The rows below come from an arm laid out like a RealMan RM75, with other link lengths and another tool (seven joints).
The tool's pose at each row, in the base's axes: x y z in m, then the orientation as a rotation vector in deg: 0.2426 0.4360 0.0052 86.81 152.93 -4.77; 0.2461 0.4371 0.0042 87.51 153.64 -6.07; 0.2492 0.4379 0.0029 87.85 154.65 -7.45; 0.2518 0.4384 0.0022 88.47 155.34 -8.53; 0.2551 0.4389 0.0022 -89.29 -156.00 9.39; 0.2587 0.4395 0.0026 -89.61 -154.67 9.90; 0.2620 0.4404 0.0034 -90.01 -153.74 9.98; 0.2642 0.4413 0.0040 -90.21 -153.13 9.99; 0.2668 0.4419 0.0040 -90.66 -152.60 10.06; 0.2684 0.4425 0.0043 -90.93 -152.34 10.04; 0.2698 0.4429 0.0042 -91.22 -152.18 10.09
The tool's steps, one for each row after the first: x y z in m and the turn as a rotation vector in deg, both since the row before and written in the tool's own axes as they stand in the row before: -0.0008 0.0036 0.0010 1.22 0.47 0.11; -0.0008 0.0031 0.0013 1.29 0.52 -0.19; -0.0009 0.0025 0.0006 1.05 0.50 0.08; -0.0013 0.0031 -0.0001 0.97 0.65 0.19; -0.0013 0.0034 -0.0006 0.81 0.68 0.55; -0.0009 0.0032 -0.0011 0.37 0.51 0.49; -0.0003 0.0023 -0.0008 0.24 0.37 0.29; -0.0007 0.0025 -0.0003 0.16 0.19 0.41; -0.0002 0.0016 -0.0005 0.04 0.09 0.23; -0.0003 0.0014 -0.0001 0.02 -0.02 0.21
